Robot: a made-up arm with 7 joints. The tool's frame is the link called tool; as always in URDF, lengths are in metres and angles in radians. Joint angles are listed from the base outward. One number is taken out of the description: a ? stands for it. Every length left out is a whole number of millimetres.
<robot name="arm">
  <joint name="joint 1" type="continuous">
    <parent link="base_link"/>
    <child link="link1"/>
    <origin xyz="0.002 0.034 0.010" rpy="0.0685 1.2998 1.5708"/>
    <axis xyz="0 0 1"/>
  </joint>
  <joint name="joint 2" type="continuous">
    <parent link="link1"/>
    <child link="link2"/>
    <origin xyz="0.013 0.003 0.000" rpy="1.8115 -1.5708 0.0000"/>
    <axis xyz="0 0 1"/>
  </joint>
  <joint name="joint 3" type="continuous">
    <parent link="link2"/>
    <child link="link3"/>
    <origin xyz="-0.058 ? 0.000" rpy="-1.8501 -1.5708 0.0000"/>
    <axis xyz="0 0 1"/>
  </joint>
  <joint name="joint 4" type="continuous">
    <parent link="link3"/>
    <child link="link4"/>
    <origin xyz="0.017 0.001 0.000" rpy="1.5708 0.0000 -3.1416"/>
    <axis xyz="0 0 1"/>
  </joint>
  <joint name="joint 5" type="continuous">
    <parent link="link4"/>
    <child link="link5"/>
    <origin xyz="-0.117 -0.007 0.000" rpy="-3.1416 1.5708 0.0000"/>
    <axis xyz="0 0 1"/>
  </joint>
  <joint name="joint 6" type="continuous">
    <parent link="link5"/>
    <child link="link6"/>
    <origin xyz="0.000 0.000 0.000" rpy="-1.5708 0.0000 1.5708"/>
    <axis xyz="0 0 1"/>
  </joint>
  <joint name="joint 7" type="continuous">
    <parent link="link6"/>
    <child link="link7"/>
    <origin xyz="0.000 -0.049 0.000" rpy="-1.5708 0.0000 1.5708"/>
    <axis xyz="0 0 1"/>
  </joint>
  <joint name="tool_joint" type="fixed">
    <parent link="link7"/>
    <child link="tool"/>
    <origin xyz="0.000 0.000 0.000" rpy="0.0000 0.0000 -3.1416"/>
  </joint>
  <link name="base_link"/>
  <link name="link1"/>
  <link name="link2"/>
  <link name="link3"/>
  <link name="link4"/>
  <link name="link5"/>
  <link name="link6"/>
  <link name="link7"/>
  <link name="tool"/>
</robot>
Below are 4 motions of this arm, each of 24 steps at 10 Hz.
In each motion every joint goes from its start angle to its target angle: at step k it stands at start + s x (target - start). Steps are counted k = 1, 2, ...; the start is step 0. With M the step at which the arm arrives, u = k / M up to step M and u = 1 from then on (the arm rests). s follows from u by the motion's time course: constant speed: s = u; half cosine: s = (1 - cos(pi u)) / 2; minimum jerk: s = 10 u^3 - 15 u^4 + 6 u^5.
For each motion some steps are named. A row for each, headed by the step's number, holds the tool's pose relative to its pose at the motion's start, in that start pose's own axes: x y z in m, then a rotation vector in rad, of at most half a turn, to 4 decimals.
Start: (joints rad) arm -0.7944 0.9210 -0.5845 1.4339 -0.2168 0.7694 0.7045
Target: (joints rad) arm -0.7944 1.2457 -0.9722 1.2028 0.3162 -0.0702 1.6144
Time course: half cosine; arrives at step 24
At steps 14, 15, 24:
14: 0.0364 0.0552 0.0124 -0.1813 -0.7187 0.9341
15: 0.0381 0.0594 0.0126 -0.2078 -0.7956 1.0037
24: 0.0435 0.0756 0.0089 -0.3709 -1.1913 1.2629

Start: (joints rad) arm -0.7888 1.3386 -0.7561 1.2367 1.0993 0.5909 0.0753
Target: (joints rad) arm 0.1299 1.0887 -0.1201 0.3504 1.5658 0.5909 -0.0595
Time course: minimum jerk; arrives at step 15
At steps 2, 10, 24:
2: -0.0021 -0.0002 0.0037 0.0017 -0.0153 0.0089
10: -0.1158 -0.0403 0.0764 -0.0075 -0.4506 0.2674
24: -0.1464 -0.0563 0.0685 -0.0183 -0.4966 0.3115

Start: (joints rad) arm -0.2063 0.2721 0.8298 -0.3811 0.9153 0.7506 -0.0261
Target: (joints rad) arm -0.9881 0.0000 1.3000 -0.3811 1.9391 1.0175 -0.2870
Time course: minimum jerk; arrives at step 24
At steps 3, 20, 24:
3: 0.0000 -0.0003 0.0015 -0.0021 0.0102 0.0092
20: -0.0387 -0.0121 0.0927 -0.0811 0.7985 0.1971
24: -0.0413 -0.0120 0.0968 -0.0793 0.8284 0.1916

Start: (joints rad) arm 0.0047 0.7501 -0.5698 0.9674 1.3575 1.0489 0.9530
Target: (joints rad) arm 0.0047 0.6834 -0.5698 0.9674 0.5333 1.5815 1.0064
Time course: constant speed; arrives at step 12
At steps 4, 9, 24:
4: -0.0129 0.0001 -0.0018 0.0576 0.1929 -0.2390
9: -0.0328 0.0056 -0.0011 0.1635 0.3651 -0.5705
24: -0.0451 0.0125 0.0006 0.2409 0.4261 -0.7823

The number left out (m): -0.238
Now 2 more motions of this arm.
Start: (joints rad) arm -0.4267 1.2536 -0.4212 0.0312 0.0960 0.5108 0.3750
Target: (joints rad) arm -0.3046 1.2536 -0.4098 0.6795 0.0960 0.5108 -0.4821
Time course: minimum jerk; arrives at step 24
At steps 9, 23, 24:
9: -0.0006 -0.0099 -0.0328 0.0660 0.1821 -0.2759
23: -0.0287 -0.0206 -0.1199 0.0491 0.7297 -0.9594
24: -0.0287 -0.0206 -0.1200 0.0489 0.7303 -0.9600

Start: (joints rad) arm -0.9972 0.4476 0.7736 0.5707 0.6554 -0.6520 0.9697
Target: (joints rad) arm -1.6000 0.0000 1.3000 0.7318 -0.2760 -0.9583 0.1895
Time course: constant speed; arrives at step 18
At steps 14, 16, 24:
14: -0.0227 -0.0768 0.0714 -0.8524 0.5950 0.3948
16: -0.0300 -0.0871 0.0850 -0.9620 0.6476 0.4663
24: -0.0384 -0.0973 0.1001 -1.0618 0.6961 0.5413

